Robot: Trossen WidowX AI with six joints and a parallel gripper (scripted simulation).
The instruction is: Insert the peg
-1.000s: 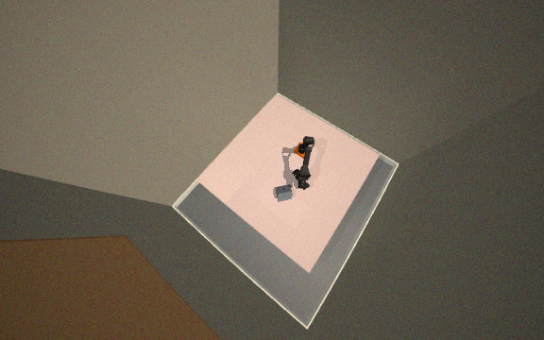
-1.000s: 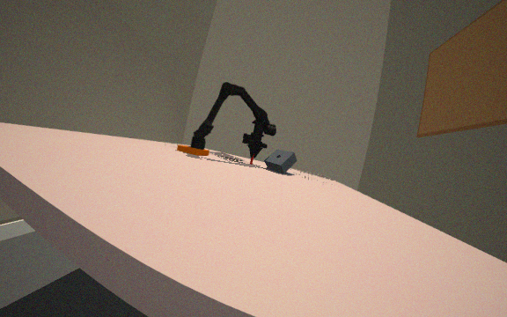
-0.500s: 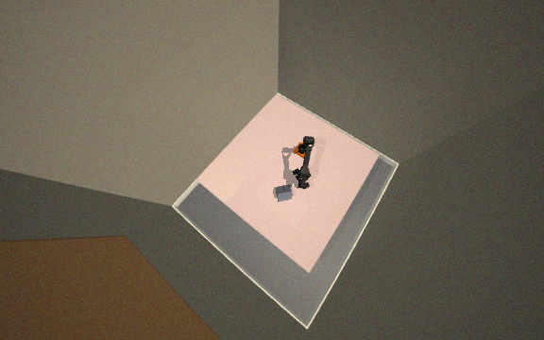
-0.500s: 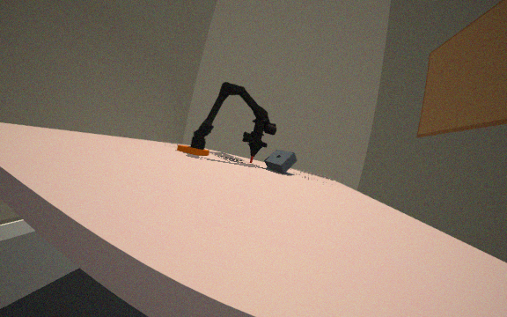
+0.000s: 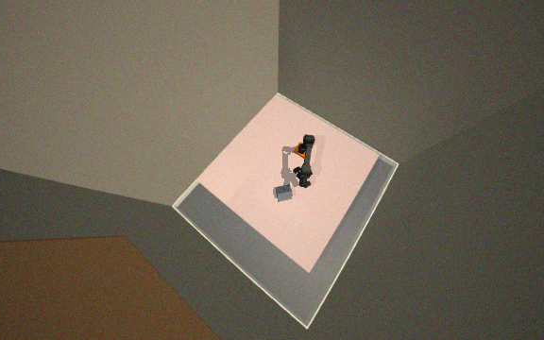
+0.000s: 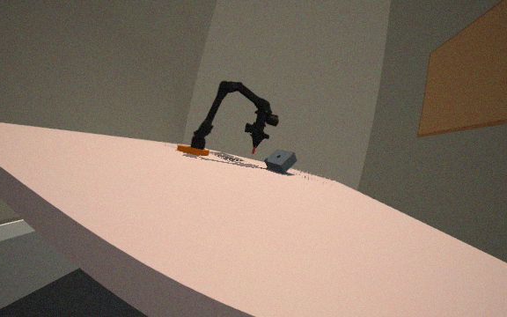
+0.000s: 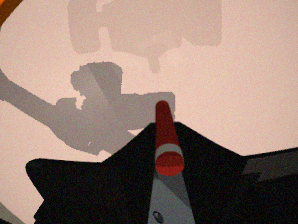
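The grey sloped panel block lies 160 mm ahead of my gripper tip, 80 mm to the right of it and 40 mm below it. From my gripper tip the other things lie so: round red peg: 20 mm above.
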